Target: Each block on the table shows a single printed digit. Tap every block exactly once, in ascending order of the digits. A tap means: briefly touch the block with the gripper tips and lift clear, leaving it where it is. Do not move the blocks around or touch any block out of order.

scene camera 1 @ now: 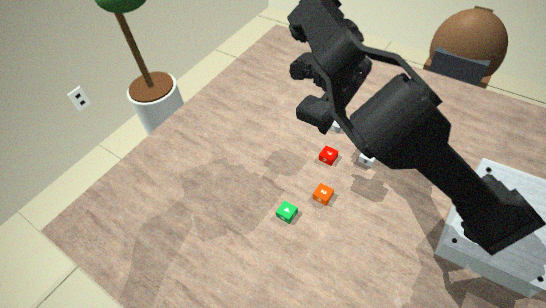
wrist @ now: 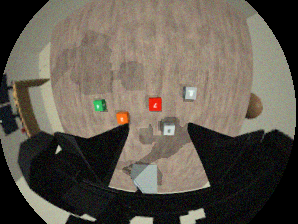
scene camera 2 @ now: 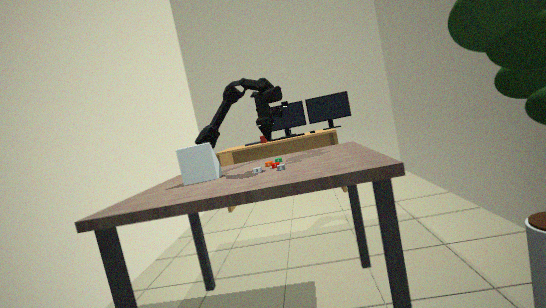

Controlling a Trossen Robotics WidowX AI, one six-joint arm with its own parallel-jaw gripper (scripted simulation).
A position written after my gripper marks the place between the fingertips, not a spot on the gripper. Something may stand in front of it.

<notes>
My gripper [scene camera 1: 333, 119] is open, holding nothing.
My gripper shows as well in the wrist view [wrist: 158, 126].
</notes>
